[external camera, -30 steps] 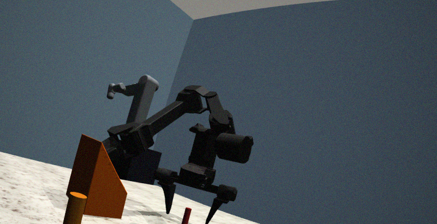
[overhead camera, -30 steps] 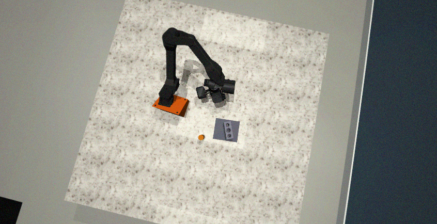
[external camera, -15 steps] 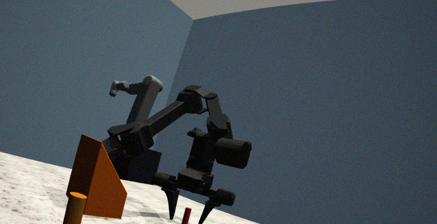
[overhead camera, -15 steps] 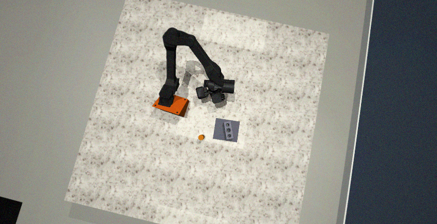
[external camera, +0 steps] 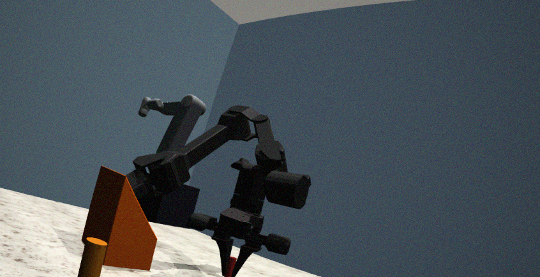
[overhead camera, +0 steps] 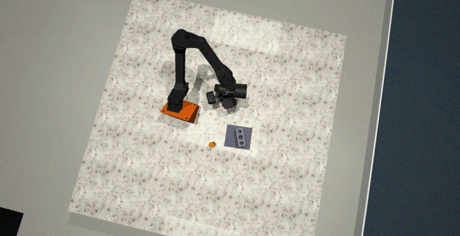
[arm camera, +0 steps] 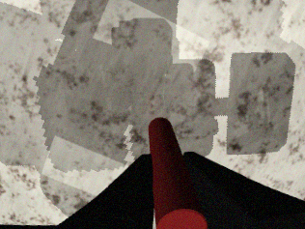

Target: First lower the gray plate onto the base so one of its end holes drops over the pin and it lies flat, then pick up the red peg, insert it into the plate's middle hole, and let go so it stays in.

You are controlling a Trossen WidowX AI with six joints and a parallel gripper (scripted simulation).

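My gripper tip is 19 cm to the left of the gray plate and 13 cm short of it. Round my gripper tip: small orange cylinder (27 cm to the right, 1 cm behind); then base (18 cm to the right, 12 cm ahead, 3 cm below); then red peg (right at my gripper tip).
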